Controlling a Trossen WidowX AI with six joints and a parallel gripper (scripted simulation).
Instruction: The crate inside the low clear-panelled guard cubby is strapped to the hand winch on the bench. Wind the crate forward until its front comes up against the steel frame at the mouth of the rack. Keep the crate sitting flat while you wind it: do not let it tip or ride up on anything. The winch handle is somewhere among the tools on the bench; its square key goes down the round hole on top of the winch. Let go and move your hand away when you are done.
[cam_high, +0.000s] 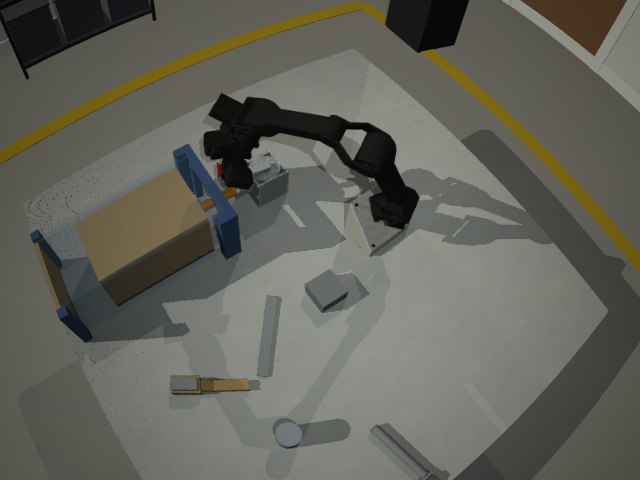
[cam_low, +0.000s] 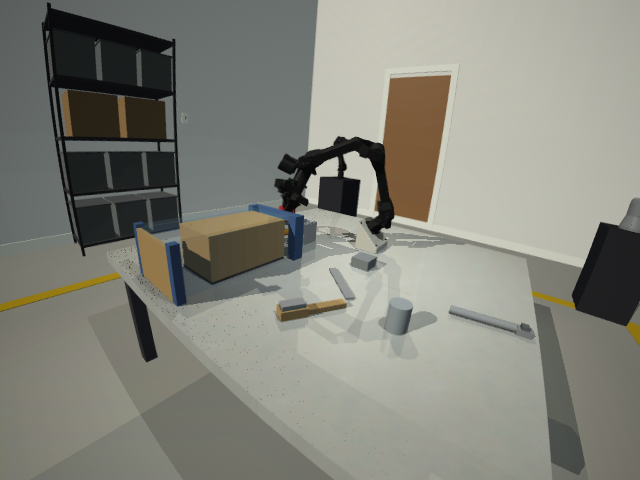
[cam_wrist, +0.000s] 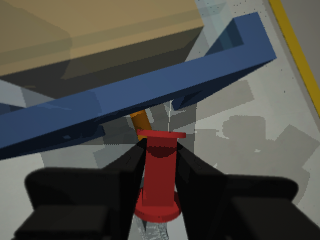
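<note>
The winch handle is 50 mm behind my gripper tip and 30 mm below it. Also, from my gripper tip: red knob 20 mm behind, 10 mm to the left; then grey winch 130 mm behind, 10 mm to the right, 100 mm below; then blue frame 40 mm ahead, 10 mm to the left, 30 mm below.
</note>
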